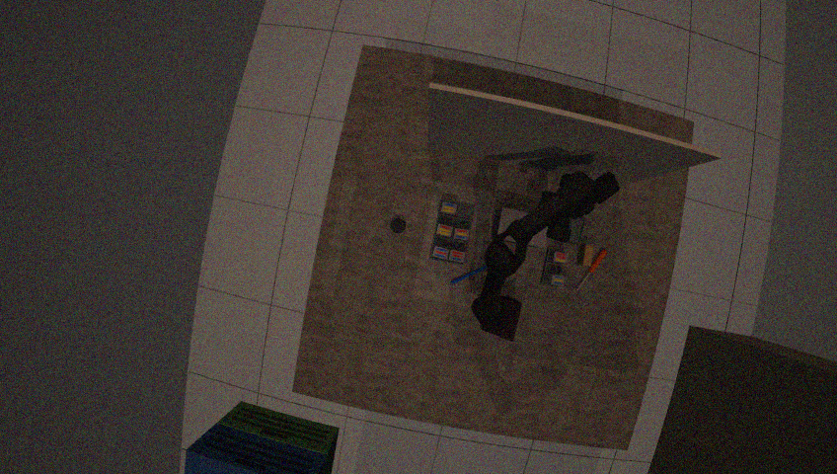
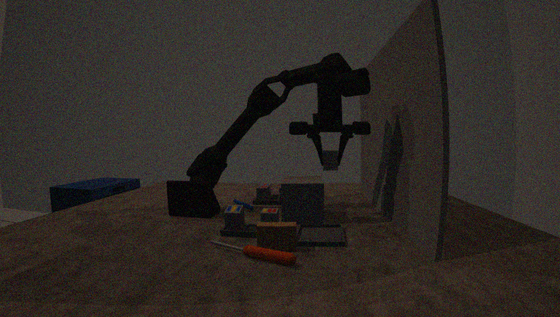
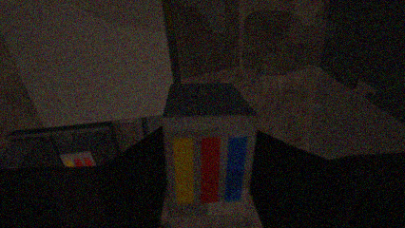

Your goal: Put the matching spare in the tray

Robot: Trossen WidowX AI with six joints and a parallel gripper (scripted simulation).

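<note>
My gripper tip is 140 mm above the dark flat tray, 100 mm to the left of it and 30 mm past it. From my gripper tip the other things lie so: tan block: 180 mm to the right, 120 mm below, 120 mm behind; then mounted unit: 90 mm below, 80 mm to the left, 60 mm behind; then wall panel: 170 mm ahead, 80 mm above, 70 mm to the left.
</note>
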